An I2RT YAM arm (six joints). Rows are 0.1 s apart.
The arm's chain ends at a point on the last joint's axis. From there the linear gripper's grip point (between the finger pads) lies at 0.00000 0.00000 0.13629 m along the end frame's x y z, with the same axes.
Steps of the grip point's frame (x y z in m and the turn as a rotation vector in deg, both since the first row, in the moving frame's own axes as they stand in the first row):
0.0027, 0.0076, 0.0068, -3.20, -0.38, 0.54
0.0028, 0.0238, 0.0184, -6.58, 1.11, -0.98
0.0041, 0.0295, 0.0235, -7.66, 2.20, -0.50
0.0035, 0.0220, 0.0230, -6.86, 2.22, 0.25
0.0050, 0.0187, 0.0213, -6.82, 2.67, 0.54
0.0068, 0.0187, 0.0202, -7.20, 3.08, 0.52
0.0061, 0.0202, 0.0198, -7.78, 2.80, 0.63
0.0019, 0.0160, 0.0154, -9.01, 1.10, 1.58
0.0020, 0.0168, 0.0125, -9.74, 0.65, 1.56
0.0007, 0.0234, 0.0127, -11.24, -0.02, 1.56
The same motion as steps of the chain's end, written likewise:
0.0036, 0.0000, 0.0070, -3.20, -0.38, 0.54
0.0000, 0.0082, 0.0193, -6.58, 1.11, -0.98
-0.0012, 0.0114, 0.0248, -7.66, 2.20, -0.50
-0.0017, 0.0057, 0.0241, -6.86, 2.22, 0.25
-0.0013, 0.0025, 0.0224, -6.82, 2.67, 0.54
-0.0004, 0.0016, 0.0215, -7.20, 3.08, 0.52
-0.0004, 0.0017, 0.0212, -7.78, 2.80, 0.63
-0.0004, -0.0054, 0.0171, -9.01, 1.10, 1.58
0.0008, -0.0063, 0.0145, -9.74, 0.65, 1.56
0.0011, -0.0032, 0.0153, -11.24, -0.02, 1.56

